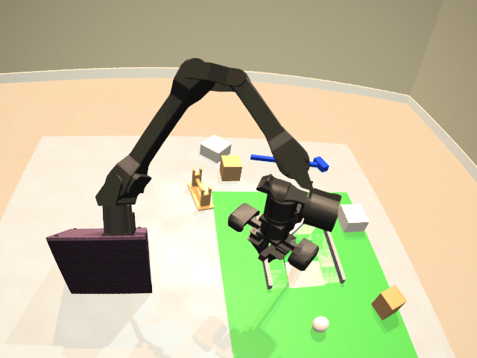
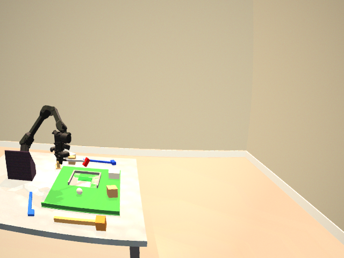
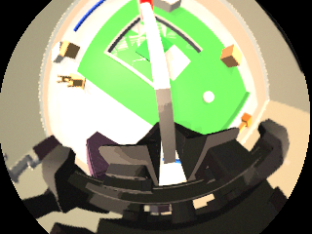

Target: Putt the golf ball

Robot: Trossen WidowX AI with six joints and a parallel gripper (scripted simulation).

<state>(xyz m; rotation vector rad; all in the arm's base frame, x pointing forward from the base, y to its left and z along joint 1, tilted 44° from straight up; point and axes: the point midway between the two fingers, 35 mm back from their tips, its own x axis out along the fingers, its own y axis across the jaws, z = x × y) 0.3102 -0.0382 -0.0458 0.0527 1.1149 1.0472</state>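
Now: gripper tip 90 mm short of the red putter and 80 mm to the right of it. From my gripper tip the other things lie so: mat: 170 mm ahead, 150 mm below; blue putter: 260 mm ahead, 520 mm to the left, 140 mm below; white golf ball: 130 mm ahead, 130 mm to the right, 130 mm below.
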